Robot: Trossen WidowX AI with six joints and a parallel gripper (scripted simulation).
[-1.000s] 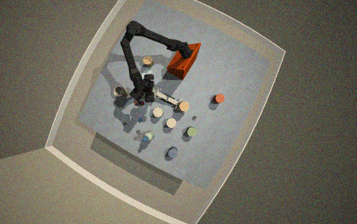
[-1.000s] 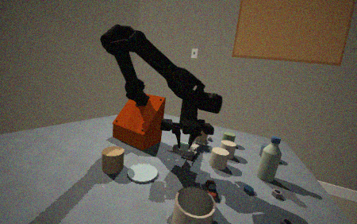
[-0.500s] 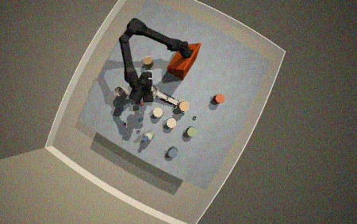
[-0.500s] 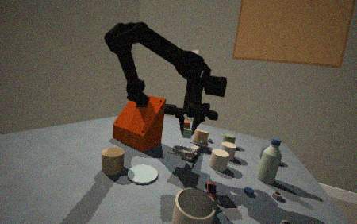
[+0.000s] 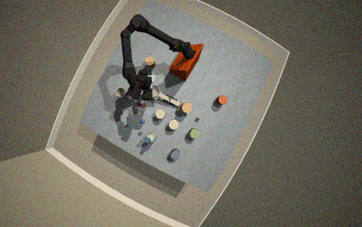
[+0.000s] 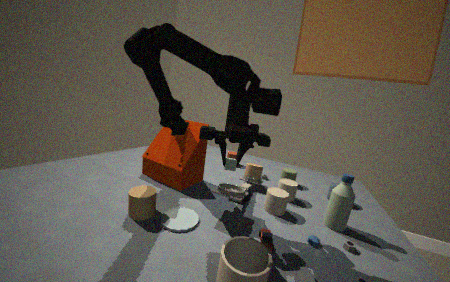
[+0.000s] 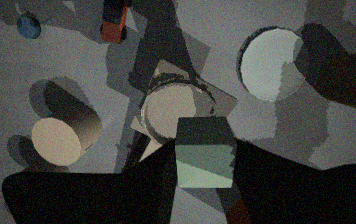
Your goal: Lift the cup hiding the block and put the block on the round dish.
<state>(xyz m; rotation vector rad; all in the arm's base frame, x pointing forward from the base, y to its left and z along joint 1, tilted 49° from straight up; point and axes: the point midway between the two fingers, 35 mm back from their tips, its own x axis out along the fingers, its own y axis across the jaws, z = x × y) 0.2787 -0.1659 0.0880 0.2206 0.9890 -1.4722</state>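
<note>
My gripper tip is 9 cm past the pale round dish, 9 cm to the left of it and 15 cm above it. From my gripper tip the other things lie so: red toy (14 cm ahead, 6 cm to the right, 14 cm below); then bottle (33 cm ahead, 12 cm to the left, 4 cm below); then balance beam (2 cm ahead, 14 cm to the left, 11 cm below).
</note>
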